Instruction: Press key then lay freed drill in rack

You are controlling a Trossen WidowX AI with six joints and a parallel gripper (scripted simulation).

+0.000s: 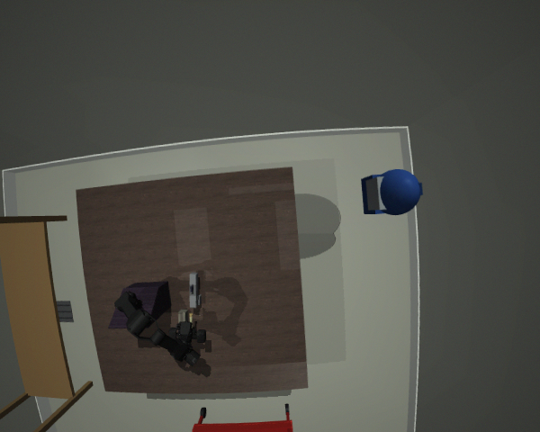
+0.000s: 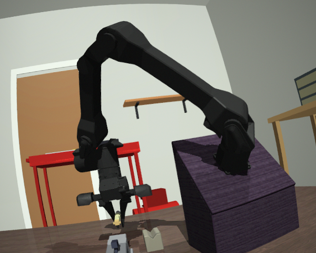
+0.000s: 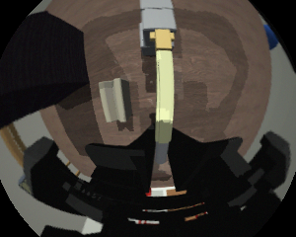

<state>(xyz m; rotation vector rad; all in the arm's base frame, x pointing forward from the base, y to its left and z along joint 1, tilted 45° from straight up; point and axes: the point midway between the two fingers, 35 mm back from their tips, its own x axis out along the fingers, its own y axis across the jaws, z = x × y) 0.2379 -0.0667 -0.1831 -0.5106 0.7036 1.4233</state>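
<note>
The drill lies 40 mm to the left of my gripper tip, 30 mm above it and 10 mm ahead of it. Also, from my gripper tip: v-notched rack 70 mm behind, 40 mm to the left, 40 mm below; dark key 220 mm to the left, 30 mm ahead, 10 mm below.
</note>
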